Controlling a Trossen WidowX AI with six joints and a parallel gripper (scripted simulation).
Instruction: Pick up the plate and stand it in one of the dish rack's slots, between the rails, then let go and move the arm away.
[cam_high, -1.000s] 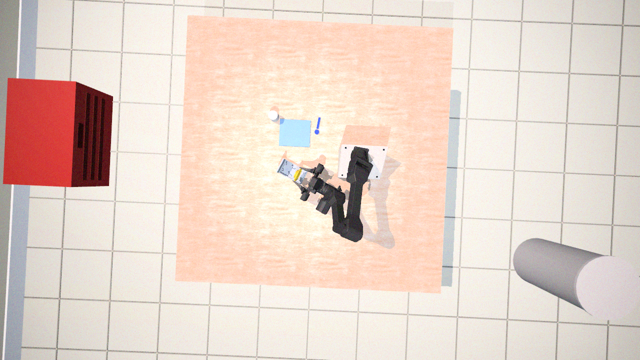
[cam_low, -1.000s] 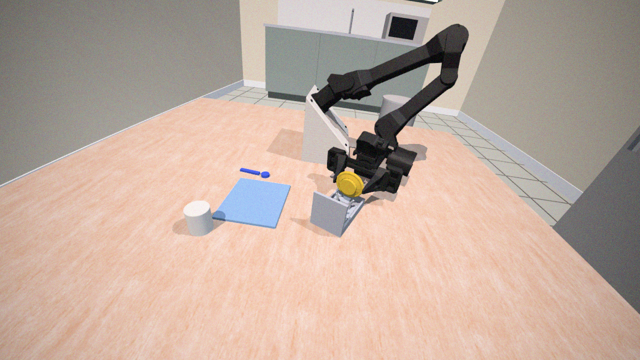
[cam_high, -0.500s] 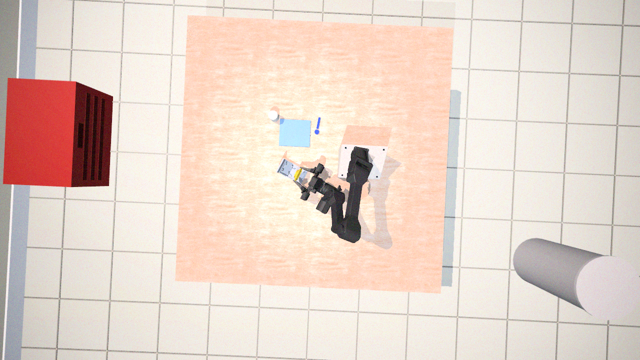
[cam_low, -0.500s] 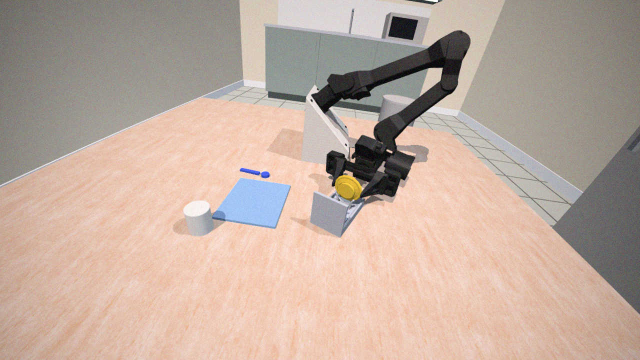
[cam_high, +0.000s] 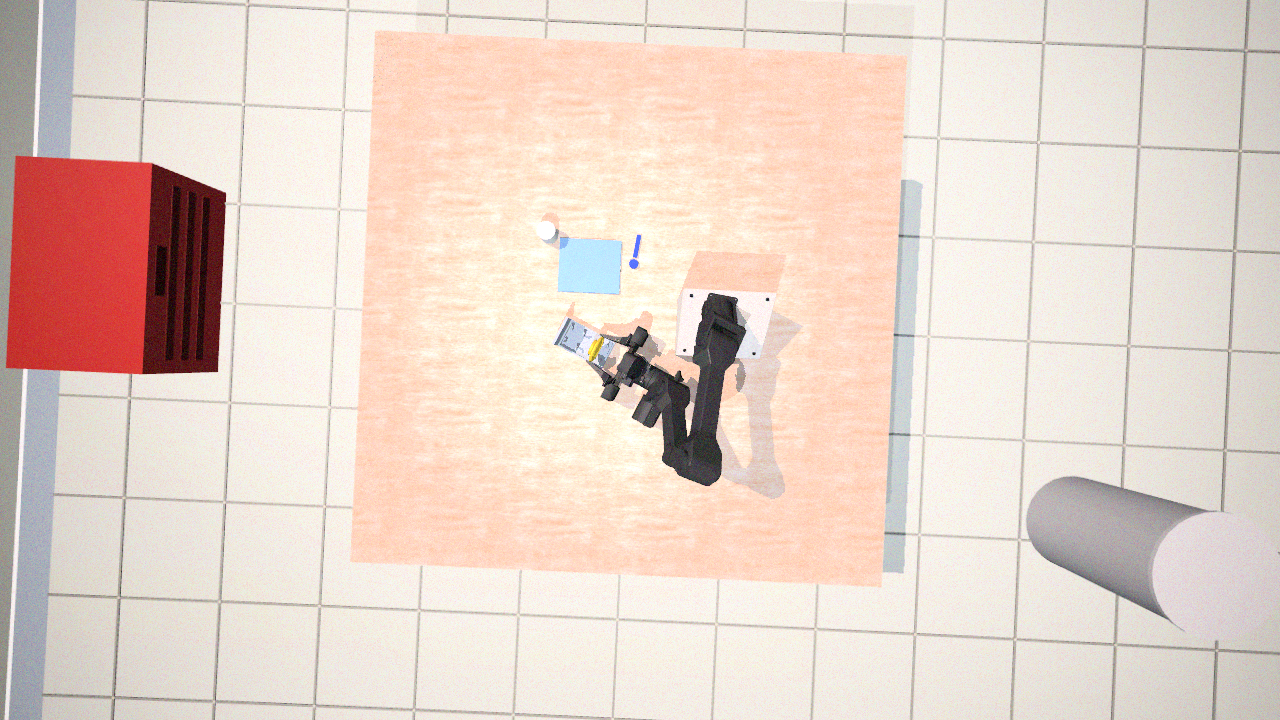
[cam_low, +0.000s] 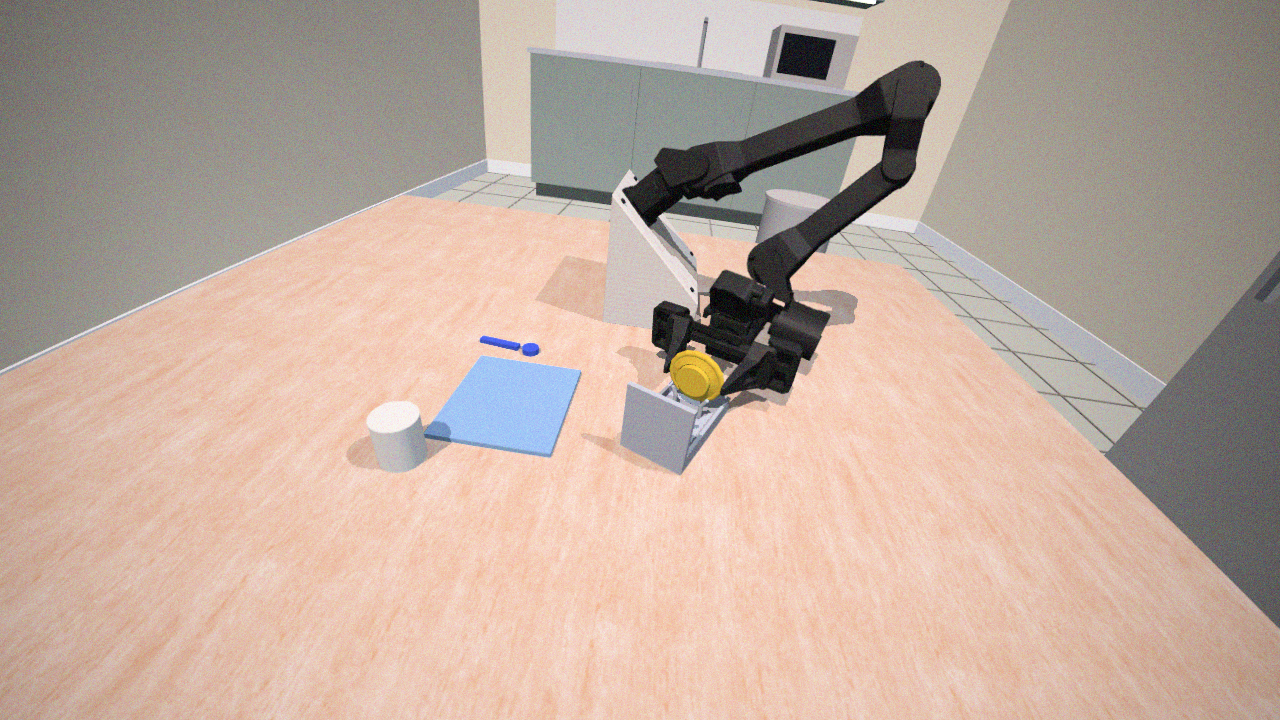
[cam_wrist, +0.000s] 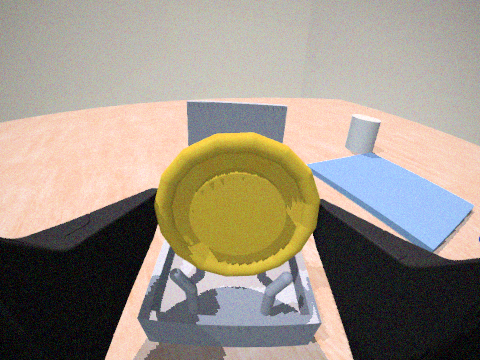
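Now: gripper tip 1 cm past the plate. From my gripper tip the other things lie so: grey dish rack (3 cm below, 2 cm ahead, 1 cm to the right); then blue mat (19 cm to the right, 5 cm below, 5 cm ahead); then blue spoon (24 cm to the right, 6 cm behind, 5 cm below).
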